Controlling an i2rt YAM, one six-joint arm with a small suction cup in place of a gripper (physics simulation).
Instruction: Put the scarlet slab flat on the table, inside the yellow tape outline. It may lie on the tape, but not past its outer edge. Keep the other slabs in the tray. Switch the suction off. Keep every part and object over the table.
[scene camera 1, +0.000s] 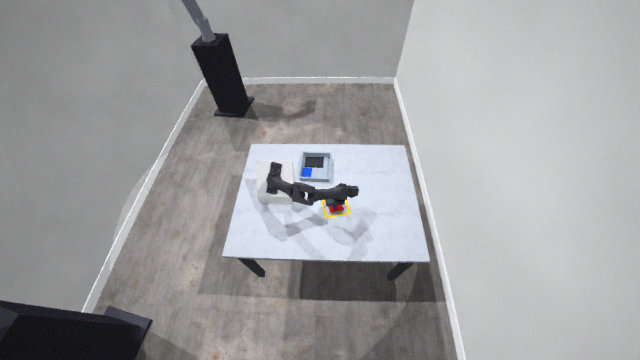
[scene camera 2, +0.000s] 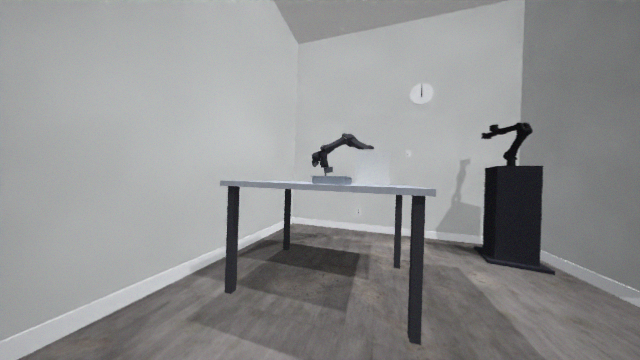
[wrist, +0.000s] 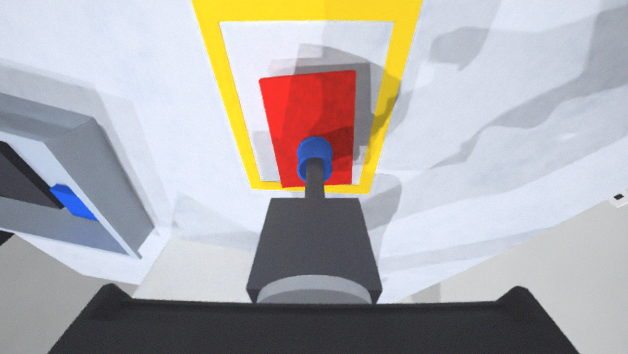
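Where they show: hand at its tool point: (scene camera 1: 333, 207) (wrist: 314, 146); arm's base at its link origin: (scene camera 1: 274, 178) (scene camera 2: 372, 161).
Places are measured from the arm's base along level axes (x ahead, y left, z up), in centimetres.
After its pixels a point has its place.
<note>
The scarlet slab (scene camera 1: 338, 209) {x 42.9, y -7.1, z -15.8 cm} (wrist: 310, 105) {x 43.1, y -4.1, z -15.8 cm} hangs level on my suction cup (scene camera 1: 334, 205) {x 39.6, y -5.9, z -16.3 cm} (wrist: 315, 152), which is shut on it near its near end. Its offset shadow shows a small gap above the table. The slab is over the yellow tape outline (scene camera 1: 337, 216) (wrist: 235, 110), slightly turned; in the wrist view its near end overlaps the near tape bar. A blue slab (scene camera 1: 306, 172) {x 15.7, y 19.1, z -16.1 cm} (wrist: 75, 202) {x 17.0, y 20.9, z -16.2 cm} and a dark slab (scene camera 1: 314, 161) {x 19.5, y 30.2, z -16.2 cm} (wrist: 25, 180) {x 19.3, y 25.9, z -16.2 cm} lie in the grey tray (scene camera 1: 330, 167) {x 32.7, y 23.7, z -12.5 cm} (scene camera 2: 331, 180) {x 17.9, y 35.8, z -15.2 cm} (wrist: 102, 185) {x 26.2, y 13.5, z -14.8 cm}. The scarlet slab does not show in scene camera 2.
A pale block (scene camera 1: 274, 197) {x 0.7, y -8.6, z -9.9 cm} (scene camera 2: 374, 167) {x -2.7, y 7.9, z -5.2 cm} stands by the arm's base on the white table (scene camera 1: 390, 235) {x 77.2, y -18.9, z -17.5 cm} (scene camera 2: 270, 185) {x 49.6, y 53.8, z -19.4 cm}. The tray stands beside the block, apart from the outline. Another arm stands on a black pedestal (scene camera 1: 220, 75) (scene camera 2: 513, 215) off the table.
</note>
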